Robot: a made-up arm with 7 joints.
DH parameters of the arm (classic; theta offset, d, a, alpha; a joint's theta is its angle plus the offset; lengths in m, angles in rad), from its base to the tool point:
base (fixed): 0 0 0 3.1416
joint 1: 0.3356 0 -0.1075 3.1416
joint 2: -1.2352 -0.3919 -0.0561 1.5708
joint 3: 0 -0.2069 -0.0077 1.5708
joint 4: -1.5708 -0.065 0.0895 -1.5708
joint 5: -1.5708 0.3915 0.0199 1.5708
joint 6: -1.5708 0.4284 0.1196 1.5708
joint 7: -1.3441 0 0.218 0
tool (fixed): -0.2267 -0.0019 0 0
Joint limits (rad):
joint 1: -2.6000..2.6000
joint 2: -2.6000..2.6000
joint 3: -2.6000..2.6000
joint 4: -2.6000..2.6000
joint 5: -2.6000..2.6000
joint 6: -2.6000..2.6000
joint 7: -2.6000..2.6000
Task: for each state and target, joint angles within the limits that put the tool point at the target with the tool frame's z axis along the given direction. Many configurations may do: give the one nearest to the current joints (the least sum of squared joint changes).
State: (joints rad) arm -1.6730 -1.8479 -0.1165 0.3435 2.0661 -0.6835 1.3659
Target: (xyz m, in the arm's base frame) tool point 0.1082 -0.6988 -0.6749 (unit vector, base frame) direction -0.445 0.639 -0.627
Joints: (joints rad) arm -1.3937 -2.3483 0.2963 0.2725 2.2121 -0.0275 1.8226
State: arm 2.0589 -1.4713 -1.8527 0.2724 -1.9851 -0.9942 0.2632
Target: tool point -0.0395 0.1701 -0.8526 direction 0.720 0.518 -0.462
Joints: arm 1.3893 -1.0653 -1.7036 1.0753 -2.0231 -1.5835 -0.1079
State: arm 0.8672 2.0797 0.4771 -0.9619 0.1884 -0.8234 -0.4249
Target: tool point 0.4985 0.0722 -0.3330 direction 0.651 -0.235 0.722
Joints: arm 1.2980 1.7740 0.2278 -0.9083 0.3700 -0.8873 -0.6342
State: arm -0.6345 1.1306 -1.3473 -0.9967 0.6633 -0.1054 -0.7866
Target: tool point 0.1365 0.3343 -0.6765 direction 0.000 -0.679 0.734
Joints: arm -0.2765 1.0698 -0.7992 -0.7442 0.3148 0.8603 -0.7193
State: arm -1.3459 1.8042 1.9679 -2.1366 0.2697 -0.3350 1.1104
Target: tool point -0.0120 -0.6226 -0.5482 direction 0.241 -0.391 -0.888
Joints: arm -1.8698 2.2416 2.0860 -2.4966 -0.2340 -0.5995 0.7131
